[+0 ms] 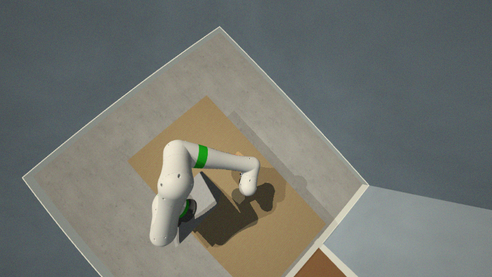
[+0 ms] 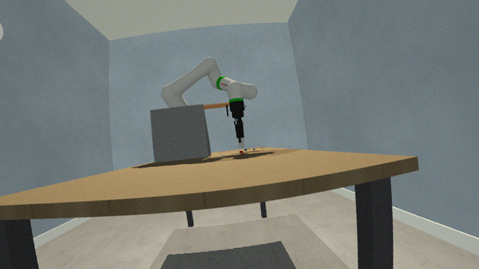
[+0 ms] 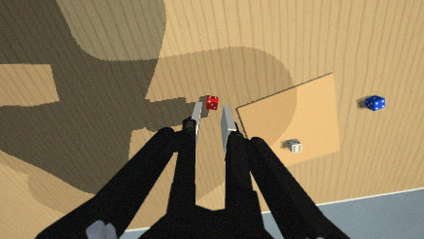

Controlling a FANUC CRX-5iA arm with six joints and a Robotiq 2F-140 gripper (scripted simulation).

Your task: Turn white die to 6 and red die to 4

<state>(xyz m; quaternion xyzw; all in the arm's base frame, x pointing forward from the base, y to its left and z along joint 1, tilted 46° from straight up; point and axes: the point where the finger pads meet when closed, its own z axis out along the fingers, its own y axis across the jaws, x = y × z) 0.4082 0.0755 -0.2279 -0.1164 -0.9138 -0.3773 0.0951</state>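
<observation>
Right now the red die is 1 cm behind my hand and 6 cm below it. The rest, counted from my hand: blue die: 3 cm ahead, 24 cm to the left, 6 cm below; then white die: 9 cm ahead, 12 cm to the left, 5 cm below; then tan mat: 6 cm ahead, 12 cm to the left, 6 cm below.
</observation>
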